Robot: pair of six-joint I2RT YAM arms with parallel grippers.
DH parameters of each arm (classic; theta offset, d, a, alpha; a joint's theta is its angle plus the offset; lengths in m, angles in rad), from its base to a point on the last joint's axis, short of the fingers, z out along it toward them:
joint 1: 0 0.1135 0.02 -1.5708
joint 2: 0 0 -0.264 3.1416
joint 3: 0.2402 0 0.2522 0
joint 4: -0.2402 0 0.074 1.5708
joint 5: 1.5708 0 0 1.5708
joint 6: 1.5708 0.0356 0 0
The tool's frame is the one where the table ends.
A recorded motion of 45 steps. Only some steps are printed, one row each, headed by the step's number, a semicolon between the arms.
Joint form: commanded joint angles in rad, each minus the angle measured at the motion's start. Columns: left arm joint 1, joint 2, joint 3, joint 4, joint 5, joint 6; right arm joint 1, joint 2, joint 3, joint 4, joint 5, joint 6.
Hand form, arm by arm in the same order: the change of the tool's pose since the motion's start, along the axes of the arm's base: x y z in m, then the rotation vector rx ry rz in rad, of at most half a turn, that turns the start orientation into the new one. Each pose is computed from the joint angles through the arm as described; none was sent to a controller.
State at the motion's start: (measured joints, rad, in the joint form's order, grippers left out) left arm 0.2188 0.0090 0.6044 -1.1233 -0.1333 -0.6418; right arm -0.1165 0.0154 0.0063 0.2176 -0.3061 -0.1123
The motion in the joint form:
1: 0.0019 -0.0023 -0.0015 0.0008 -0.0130 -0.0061; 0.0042 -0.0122 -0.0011 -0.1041 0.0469 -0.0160
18: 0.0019 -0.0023 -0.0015 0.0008 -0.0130 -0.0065; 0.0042 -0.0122 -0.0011 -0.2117 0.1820 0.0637
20: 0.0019 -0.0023 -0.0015 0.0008 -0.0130 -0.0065; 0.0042 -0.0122 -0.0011 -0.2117 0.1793 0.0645
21: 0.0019 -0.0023 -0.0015 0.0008 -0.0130 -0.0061; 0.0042 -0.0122 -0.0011 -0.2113 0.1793 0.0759
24: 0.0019 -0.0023 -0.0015 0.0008 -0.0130 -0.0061; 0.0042 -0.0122 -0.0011 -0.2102 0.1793 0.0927
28: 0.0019 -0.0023 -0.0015 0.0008 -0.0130 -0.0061; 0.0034 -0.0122 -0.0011 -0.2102 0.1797 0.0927
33: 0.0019 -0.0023 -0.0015 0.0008 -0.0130 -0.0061; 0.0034 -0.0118 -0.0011 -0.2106 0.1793 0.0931
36: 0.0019 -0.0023 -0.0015 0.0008 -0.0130 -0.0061; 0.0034 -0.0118 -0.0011 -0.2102 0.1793 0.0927
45: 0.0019 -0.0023 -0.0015 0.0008 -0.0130 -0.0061; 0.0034 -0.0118 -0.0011 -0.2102 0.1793 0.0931
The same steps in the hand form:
1: -0.0002 0.0005 -0.0003 0.0018 -0.0021 0.0162; 0.0012 -0.0013 -0.0103 0.0026 0.0888 -0.0446
18: -0.0002 0.0005 -0.0003 0.0015 -0.0022 0.0164; 0.0023 -0.0062 -0.0220 0.1056 0.2029 -0.1703
20: -0.0002 0.0005 -0.0003 0.0015 -0.0022 0.0164; 0.0023 -0.0061 -0.0220 0.1061 0.2031 -0.1675
21: -0.0002 0.0005 -0.0003 0.0018 -0.0021 0.0162; 0.0023 -0.0061 -0.0219 0.1174 0.2038 -0.1663
24: -0.0002 0.0005 -0.0003 0.0018 -0.0021 0.0162; 0.0023 -0.0061 -0.0218 0.1340 0.2044 -0.1644
28: -0.0002 0.0005 -0.0003 0.0018 -0.0021 0.0162; 0.0023 -0.0062 -0.0218 0.1341 0.2043 -0.1656
33: -0.0002 0.0005 -0.0003 0.0018 -0.0021 0.0162; 0.0023 -0.0062 -0.0219 0.1345 0.2052 -0.1652
36: -0.0002 0.0005 -0.0003 0.0018 -0.0021 0.0162; 0.0023 -0.0062 -0.0219 0.1341 0.2047 -0.1652
45: -0.0002 0.0005 -0.0003 0.0018 -0.0021 0.0162; 0.0023 -0.0062 -0.0219 0.1345 0.2048 -0.1652

